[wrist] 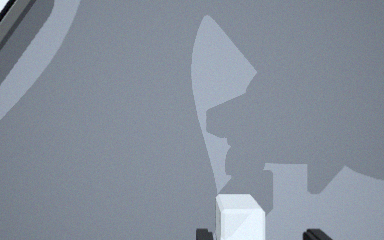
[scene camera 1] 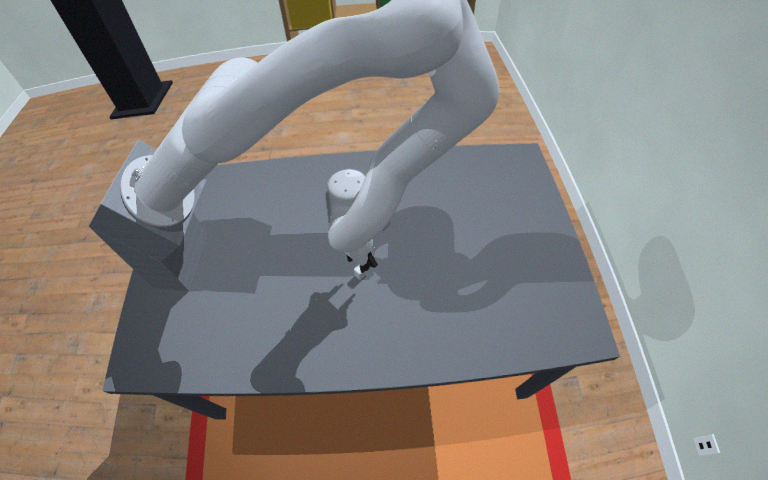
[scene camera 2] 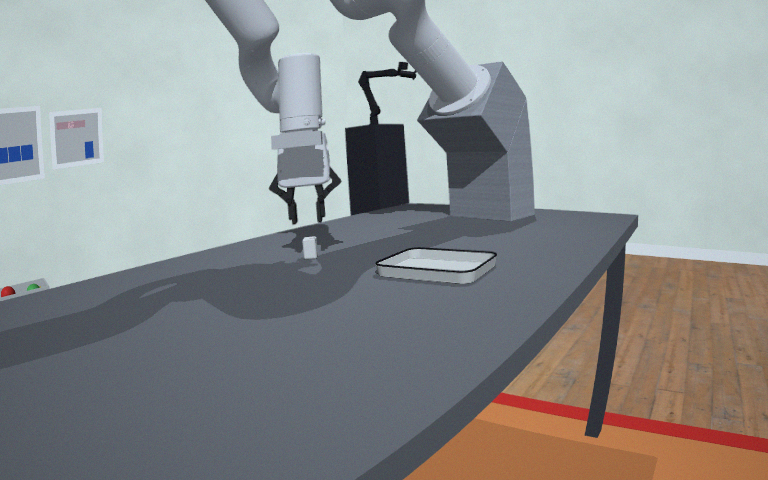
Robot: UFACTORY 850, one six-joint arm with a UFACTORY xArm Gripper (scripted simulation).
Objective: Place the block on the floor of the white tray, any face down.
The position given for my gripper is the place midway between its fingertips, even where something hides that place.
Note:
I see my gripper (scene camera 2: 307, 222) and a white tray (scene camera 2: 428, 264).

